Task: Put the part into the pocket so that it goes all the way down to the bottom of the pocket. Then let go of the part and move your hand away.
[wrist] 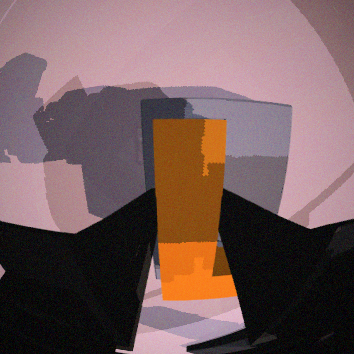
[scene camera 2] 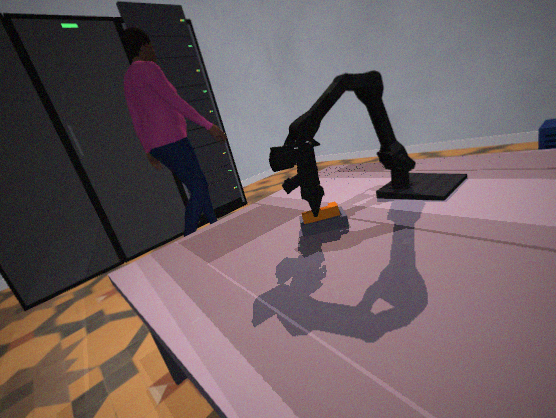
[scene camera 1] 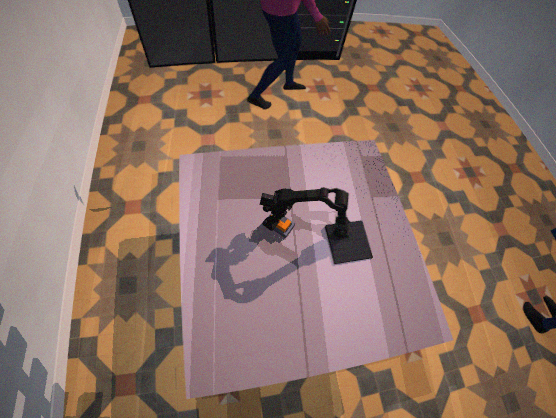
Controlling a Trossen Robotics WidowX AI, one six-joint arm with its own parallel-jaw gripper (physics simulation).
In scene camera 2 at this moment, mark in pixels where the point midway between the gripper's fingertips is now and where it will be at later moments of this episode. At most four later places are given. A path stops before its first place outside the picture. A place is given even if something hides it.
My gripper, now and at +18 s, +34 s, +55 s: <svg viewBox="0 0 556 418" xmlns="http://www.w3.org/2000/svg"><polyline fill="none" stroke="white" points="315,215 316,218 317,220 312,193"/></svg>
